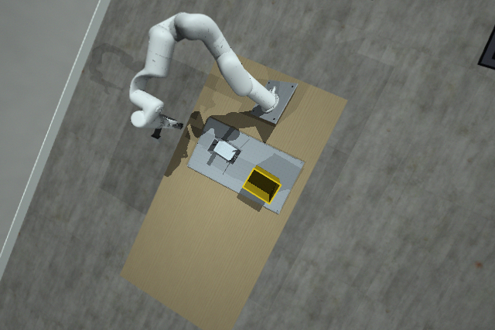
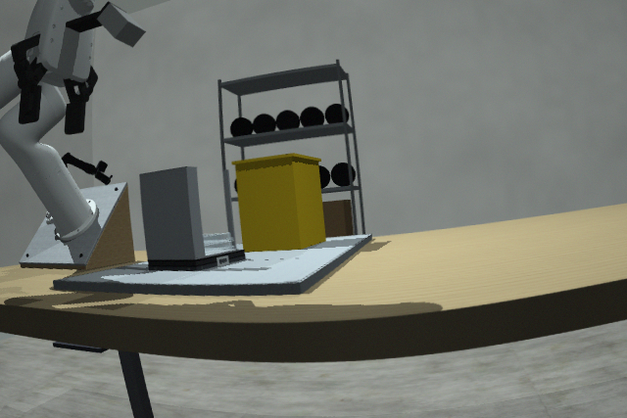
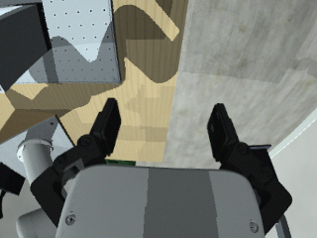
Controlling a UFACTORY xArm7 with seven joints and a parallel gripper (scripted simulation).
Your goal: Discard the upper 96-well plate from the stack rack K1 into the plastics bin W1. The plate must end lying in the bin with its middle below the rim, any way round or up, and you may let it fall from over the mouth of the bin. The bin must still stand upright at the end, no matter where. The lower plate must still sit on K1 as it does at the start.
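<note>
My hand is 230 mm to the right of the grey rack wall, 120 mm above it and 40 mm short of it. Round my hand: yellow plastics bin W1: 600 mm to the left, 140 mm ahead, 110 mm below.
</note>
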